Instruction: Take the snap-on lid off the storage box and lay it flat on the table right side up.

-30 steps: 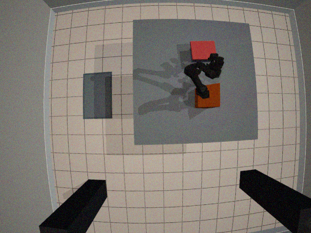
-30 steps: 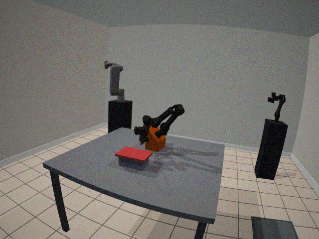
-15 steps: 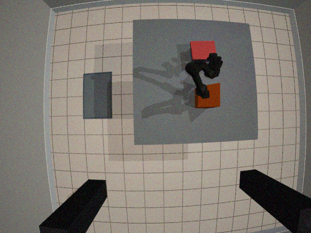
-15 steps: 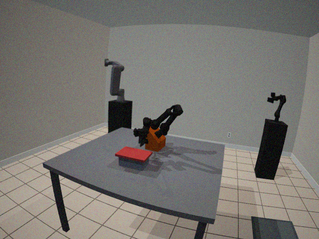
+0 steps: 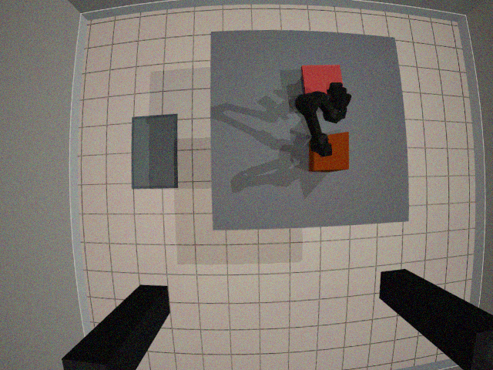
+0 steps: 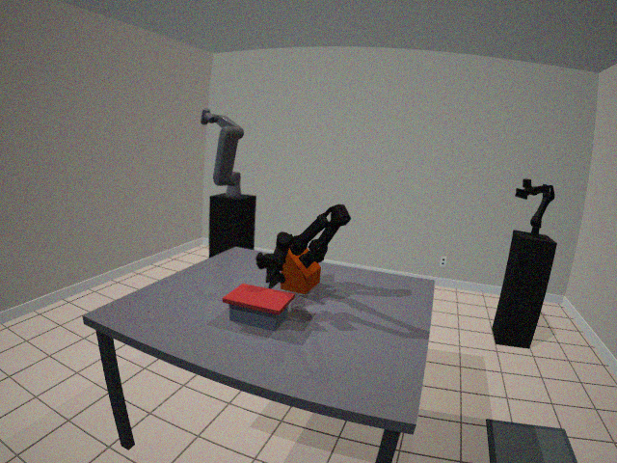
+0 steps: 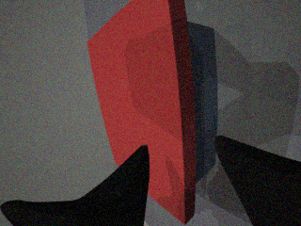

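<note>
Now: the red lid 100 mm ahead of my gripper tip, 10 mm to the left of it and 10 mm below it. Also, from my gripper tip: grey-blue storage box 100 mm ahead, 60 mm below, 10 mm to the left.
</note>
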